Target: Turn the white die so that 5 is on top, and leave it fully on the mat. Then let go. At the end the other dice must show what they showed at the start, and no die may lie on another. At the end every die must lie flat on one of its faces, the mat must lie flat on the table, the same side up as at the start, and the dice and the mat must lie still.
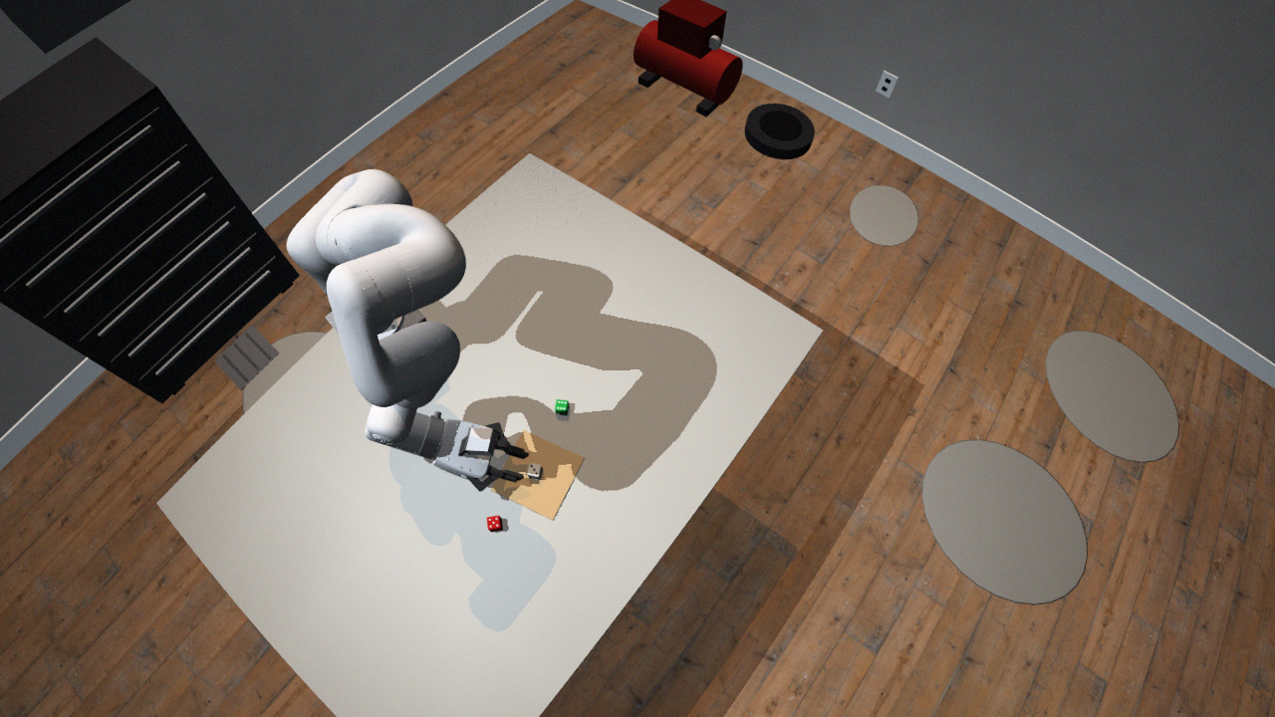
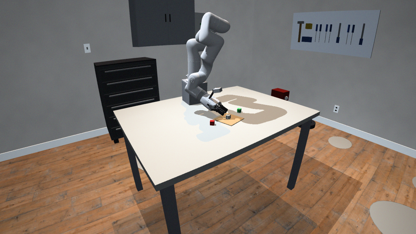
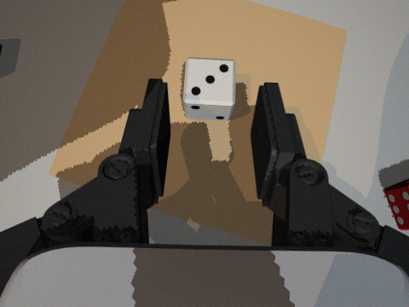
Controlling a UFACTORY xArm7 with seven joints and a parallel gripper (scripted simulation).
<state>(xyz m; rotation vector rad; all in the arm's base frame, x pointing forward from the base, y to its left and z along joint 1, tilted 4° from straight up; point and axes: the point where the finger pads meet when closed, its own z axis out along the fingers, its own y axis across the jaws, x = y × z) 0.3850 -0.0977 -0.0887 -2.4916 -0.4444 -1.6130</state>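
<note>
The white die lies 30 mm below my hand, 30 mm ahead of it and 10 mm to the left of it. Round my hand: green die: 160 mm to the left, 40 mm below, 10 mm ahead; then red die: 110 mm to the right, 40 mm below, 20 mm ahead; then tan mat: 50 mm below, 40 mm ahead, 10 mm to the left.
</note>
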